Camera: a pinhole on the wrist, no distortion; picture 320 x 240 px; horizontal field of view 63.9 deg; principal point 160.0 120.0 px. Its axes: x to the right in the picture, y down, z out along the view. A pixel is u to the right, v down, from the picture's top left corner.
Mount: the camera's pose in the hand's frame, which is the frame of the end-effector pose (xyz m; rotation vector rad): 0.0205 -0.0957 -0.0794 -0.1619 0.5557 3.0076
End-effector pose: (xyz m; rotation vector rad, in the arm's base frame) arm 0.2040 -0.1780 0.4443 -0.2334 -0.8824 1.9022
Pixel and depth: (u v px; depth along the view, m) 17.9 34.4 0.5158
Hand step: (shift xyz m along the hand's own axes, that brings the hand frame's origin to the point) 0.2742 0.2336 0.3728
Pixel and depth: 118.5 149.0 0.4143
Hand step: 0.0454 0.0059 0.3297
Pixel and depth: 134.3 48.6 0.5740
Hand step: 0.0416 0.2563 0.4043
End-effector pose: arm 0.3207 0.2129 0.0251 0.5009 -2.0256 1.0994
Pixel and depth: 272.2 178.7 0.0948
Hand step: -0.0312 -0.0794 0.0114
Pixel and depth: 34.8 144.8 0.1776
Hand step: 0.0889 -0.0528 0.1018
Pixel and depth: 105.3 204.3 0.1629
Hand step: 0.0352 -0.0889 0.0948
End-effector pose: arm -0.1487 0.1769 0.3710 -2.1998 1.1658 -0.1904
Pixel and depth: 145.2 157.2 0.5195
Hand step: -0.0035 0.0194 0.4331
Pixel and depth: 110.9 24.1 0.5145
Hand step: 0.0907 0.2628 0.3424
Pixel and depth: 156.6 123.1 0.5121
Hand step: -0.0191 0.0825 0.3992
